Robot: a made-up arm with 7 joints. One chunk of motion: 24 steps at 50 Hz.
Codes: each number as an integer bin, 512 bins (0 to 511) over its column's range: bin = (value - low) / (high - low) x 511, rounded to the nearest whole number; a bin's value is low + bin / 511 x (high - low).
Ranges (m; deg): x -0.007..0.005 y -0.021..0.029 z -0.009..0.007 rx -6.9..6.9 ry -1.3..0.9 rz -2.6..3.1
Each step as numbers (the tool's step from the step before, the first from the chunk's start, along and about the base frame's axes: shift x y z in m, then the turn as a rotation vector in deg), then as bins.
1 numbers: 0.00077 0.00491 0.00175 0.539 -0.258 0.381
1 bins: 331 265 343 275 242 267
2 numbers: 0.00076 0.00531 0.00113 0.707 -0.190 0.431
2 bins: 330 269 324 282 258 272
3 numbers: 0.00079 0.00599 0.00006 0.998 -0.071 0.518
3 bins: 332 276 289 292 285 280
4 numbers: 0.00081 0.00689 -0.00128 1.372 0.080 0.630
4 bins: 333 285 247 306 321 290
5 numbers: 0.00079 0.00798 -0.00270 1.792 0.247 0.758
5 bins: 332 296 201 322 359 301
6 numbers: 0.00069 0.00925 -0.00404 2.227 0.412 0.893
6 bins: 327 309 158 338 398 313
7 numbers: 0.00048 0.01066 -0.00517 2.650 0.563 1.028
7 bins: 319 324 122 354 433 325
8 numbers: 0.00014 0.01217 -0.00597 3.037 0.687 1.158
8 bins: 304 339 97 368 462 337
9 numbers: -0.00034 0.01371 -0.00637 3.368 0.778 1.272
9 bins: 284 355 84 380 483 347
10 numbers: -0.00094 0.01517 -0.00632 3.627 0.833 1.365
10 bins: 258 370 86 390 495 355
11 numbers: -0.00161 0.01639 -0.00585 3.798 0.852 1.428
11 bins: 230 382 101 396 500 361
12 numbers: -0.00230 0.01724 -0.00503 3.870 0.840 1.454
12 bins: 200 391 127 399 497 363
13 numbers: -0.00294 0.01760 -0.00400 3.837 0.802 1.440
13 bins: 173 394 160 398 488 362
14 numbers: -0.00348 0.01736 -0.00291 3.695 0.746 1.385
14 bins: 150 392 194 392 475 357
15 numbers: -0.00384 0.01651 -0.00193 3.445 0.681 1.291
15 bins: 135 383 226 383 460 349
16 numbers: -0.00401 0.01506 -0.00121 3.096 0.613 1.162
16 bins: 127 369 249 370 444 337
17 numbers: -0.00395 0.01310 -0.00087 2.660 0.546 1.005
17 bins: 130 349 260 354 429 323
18 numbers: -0.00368 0.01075 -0.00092 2.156 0.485 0.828
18 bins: 141 324 258 335 415 307
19 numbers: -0.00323 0.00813 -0.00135 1.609 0.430 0.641
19 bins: 161 298 244 315 402 291
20 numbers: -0.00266 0.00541 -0.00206 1.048 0.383 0.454
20 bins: 185 270 222 294 391 274
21 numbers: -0.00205 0.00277 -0.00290 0.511 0.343 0.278
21 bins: 211 243 195 274 382 258
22 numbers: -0.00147 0.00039 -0.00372 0.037 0.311 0.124
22 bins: 235 219 169 257 374 244
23 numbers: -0.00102 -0.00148 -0.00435 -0.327 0.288 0.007
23 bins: 255 199 149 243 369 234
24 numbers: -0.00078 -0.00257 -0.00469 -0.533 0.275 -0.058
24 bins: 265 188 138 236 366 228
